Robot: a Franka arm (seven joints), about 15 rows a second.
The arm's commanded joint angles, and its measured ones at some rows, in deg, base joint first. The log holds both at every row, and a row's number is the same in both.
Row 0, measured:
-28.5, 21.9, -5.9, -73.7, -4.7, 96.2, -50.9
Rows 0 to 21, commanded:
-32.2, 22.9, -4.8, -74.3, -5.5, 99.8, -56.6
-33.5, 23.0, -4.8, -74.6, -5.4, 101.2, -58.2
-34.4, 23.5, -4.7, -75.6, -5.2, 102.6, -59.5
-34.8, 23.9, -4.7, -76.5, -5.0, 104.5, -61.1
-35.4, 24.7, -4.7, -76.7, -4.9, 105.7, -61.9
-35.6, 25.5, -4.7, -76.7, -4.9, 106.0, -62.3
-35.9, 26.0, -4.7, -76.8, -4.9, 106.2, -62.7
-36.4, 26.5, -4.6, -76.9, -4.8, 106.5, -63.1
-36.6, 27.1, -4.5, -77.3, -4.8, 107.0, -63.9
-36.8, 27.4, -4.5, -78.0, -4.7, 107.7, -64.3
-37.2, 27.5, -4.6, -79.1, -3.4, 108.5, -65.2
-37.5, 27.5, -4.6, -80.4, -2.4, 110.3, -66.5
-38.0, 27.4, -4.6, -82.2, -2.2, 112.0, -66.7
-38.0, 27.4, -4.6, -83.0, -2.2, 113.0, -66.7
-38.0, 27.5, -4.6, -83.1, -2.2, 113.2, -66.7
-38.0, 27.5, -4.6, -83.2, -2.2, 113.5, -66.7
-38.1, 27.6, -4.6, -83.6, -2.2, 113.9, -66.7
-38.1, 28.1, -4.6, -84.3, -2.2, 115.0, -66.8
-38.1, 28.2, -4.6, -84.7, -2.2, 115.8, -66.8
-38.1, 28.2, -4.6, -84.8, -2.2, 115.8, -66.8
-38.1, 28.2, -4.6, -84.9, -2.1, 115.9, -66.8
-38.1, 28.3, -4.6, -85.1, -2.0, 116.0, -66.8
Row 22, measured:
-37.1, 28.8, -5.4, -83.7, -3.3, 114.5, -65.7
